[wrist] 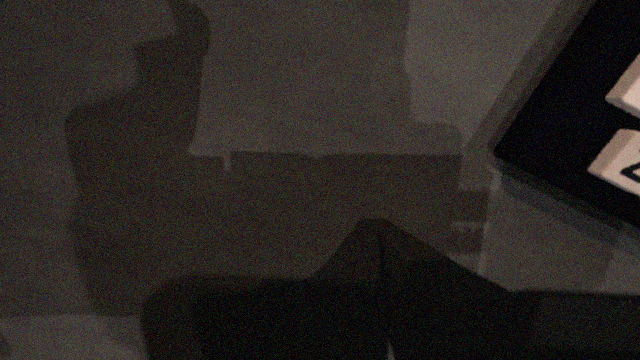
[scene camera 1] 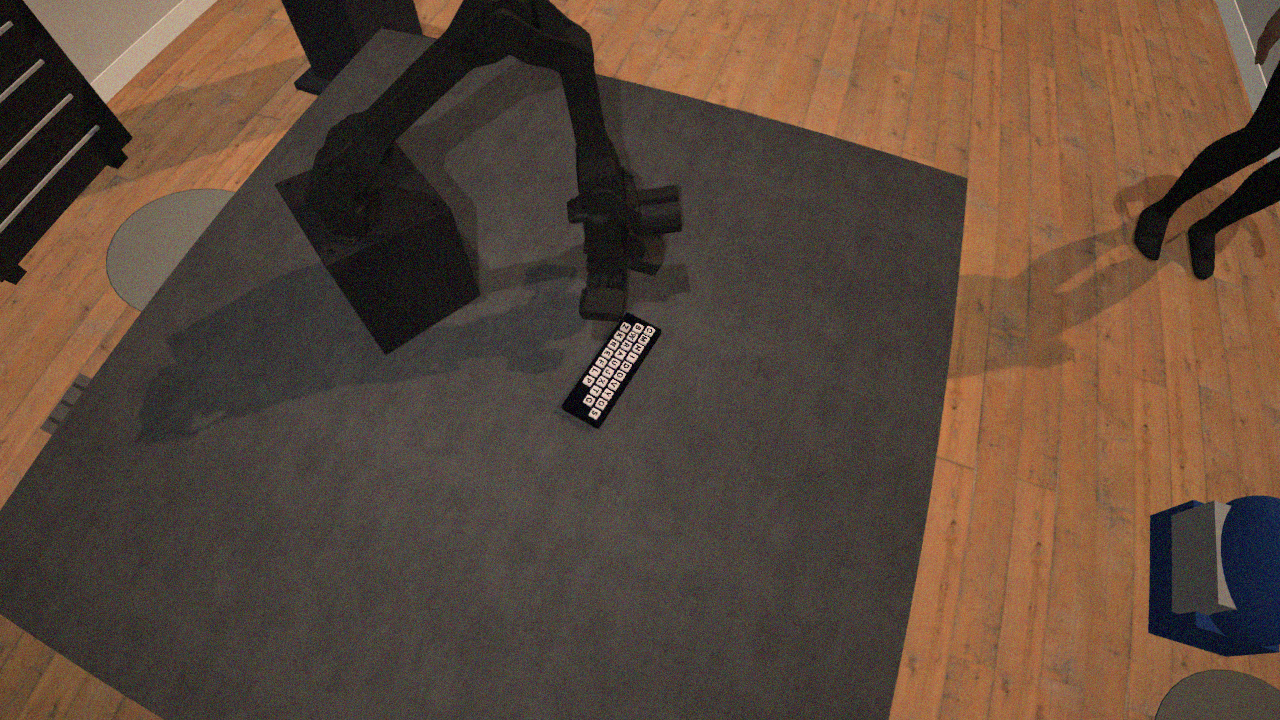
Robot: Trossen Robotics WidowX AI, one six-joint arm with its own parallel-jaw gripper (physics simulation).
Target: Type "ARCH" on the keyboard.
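Pixels of known places: gripper, fingertip midpoint: (wrist: 371, 230); arm's base at its link origin: (scene camera 1: 348, 222).
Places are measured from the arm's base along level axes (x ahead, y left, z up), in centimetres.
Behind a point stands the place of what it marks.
The black keyboard (scene camera 1: 580, 408) @(x 33.8, y -2.5, z -21.6 cm) with white letter keys lies at a slant on the dark mat in the scene view. In the wrist view, one corner of the keyboard (wrist: 555, 95) @(x 34.9, y 14.8, z -21.7 cm) shows at the right edge, with parts of two keys; the Z key (wrist: 622, 162) @(x 33.8, y 12.7, z -21.1 cm) is cut off by the frame. My gripper (scene camera 1: 605, 308) @(x 29.0, y 17.5, z -22.7 cm) (wrist: 371, 230) @(x 29.0, y 17.5, z -22.7 cm) is shut with nothing between its fingers. In the scene view it is near the upper end of the keyboard, by the Z key. In the wrist view its dark fingertips are left of and below the keyboard corner. Its exact height is hard to tell.
The arm's black base block (scene camera 1: 402, 286) @(x 5.4, y -0.7, z -10.6 cm) stands on the dark mat (scene camera 1: 760, 447) @(x 59.4, y 3.4, z -22.9 cm), left of the keyboard. Shadows of the arm fall on the mat. A blue object (scene camera 1: 1257, 573) is at the far right, and a person's dark legs (scene camera 1: 1226, 170) show at the upper right.
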